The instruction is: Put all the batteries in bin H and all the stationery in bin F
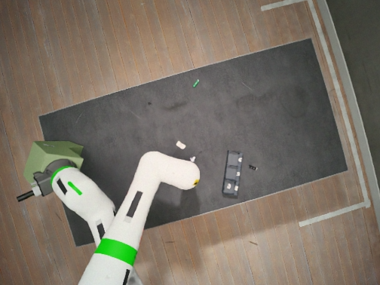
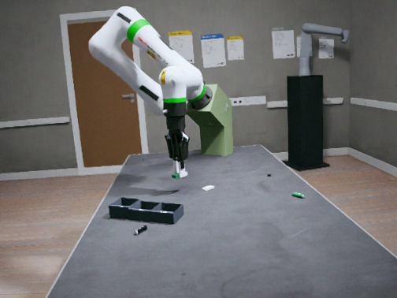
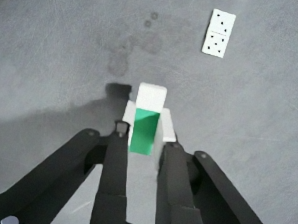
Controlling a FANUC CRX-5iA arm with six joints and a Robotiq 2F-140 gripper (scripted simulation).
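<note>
Now: the black battery 33 cm ahead of my hand, 20 cm to the right of it and 10 cm below it. From my hand the other things lie so: tray 20 cm ahead, 17 cm to the right, 8 cm below; green-and-white block 1 cm to the left, 3 cm below; white eraser-like piece 1 cm ahead, 11 cm to the left, 10 cm below.
</note>
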